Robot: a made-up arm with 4 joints.
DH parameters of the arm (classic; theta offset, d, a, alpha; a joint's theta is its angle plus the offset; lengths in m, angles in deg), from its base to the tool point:
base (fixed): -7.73 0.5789 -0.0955 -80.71
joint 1: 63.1 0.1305 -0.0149 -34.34
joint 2: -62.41 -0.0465 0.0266 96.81
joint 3: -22.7 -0.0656 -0.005 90
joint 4: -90 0.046 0.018 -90
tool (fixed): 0 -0.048 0 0
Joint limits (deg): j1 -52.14..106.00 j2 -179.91..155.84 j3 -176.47..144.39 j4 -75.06..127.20
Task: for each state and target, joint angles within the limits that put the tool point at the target. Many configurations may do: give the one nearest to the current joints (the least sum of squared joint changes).
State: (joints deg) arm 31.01 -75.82 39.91 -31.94
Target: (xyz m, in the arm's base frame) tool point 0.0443 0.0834 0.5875
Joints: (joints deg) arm 23.74 -91.78 59.76 -6.42
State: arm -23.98 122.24 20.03 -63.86
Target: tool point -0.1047 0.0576 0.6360
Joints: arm -28.25 88.79 12.93 -75.06
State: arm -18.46 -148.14 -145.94 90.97
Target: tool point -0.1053 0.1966 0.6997
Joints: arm -46.51 -132.49 -155.39 84.01
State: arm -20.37 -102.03 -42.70 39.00
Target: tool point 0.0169 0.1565 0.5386
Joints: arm 27.93 -86.84 -39.72 53.19
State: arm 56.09 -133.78 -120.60 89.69
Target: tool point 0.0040 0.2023 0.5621
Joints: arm 65.34 -114.10 -134.11 87.79
